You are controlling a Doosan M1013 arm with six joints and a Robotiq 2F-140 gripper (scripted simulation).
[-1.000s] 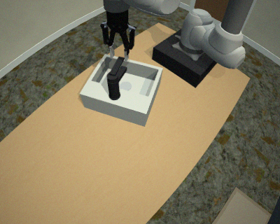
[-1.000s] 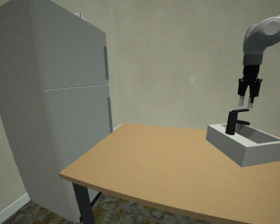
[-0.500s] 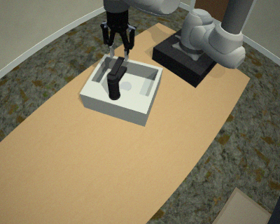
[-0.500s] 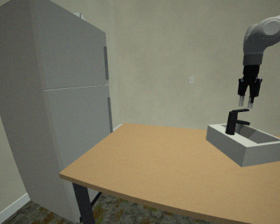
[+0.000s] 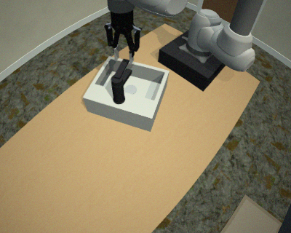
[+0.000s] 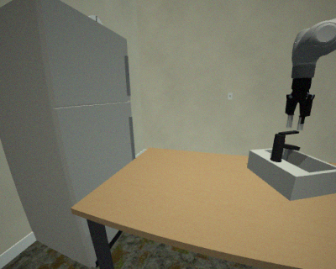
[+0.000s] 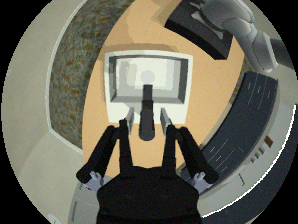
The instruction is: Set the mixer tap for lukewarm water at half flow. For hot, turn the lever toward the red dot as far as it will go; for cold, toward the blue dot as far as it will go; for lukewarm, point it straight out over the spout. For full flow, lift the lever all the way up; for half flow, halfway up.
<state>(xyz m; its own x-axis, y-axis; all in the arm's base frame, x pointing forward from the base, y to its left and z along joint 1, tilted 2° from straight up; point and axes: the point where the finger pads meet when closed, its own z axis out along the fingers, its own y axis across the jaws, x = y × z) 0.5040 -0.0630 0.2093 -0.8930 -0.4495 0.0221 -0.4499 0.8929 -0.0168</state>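
Right now my hand is 5 cm above the lever, 3 cm short of it and 1 cm to the right of it. Round my hand: white sink basin 28 cm below, 4 cm behind, 2 cm to the right; then black mixer tap 10 cm below, 5 cm ahead, 2 cm to the left.
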